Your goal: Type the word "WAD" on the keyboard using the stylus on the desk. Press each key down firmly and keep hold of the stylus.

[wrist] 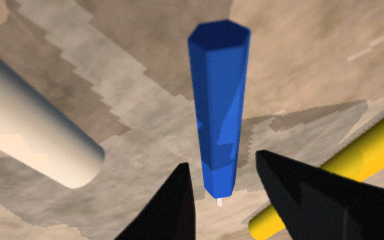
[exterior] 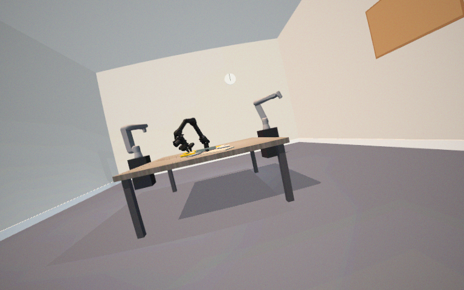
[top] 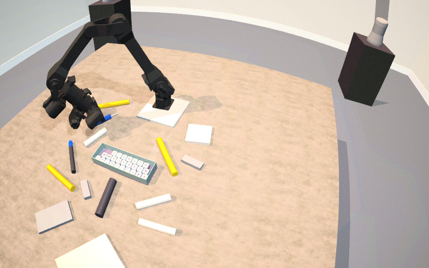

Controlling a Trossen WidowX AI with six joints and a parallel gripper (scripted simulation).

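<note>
The W key lies 15 cm ahead of my gripper tip and 9 cm to the left of it. Round my gripper tip: blue stylus 1 cm to the left, 1 cm below, 1 cm behind; then yellow cylinder 8 cm behind, 2 cm to the right.
</note>
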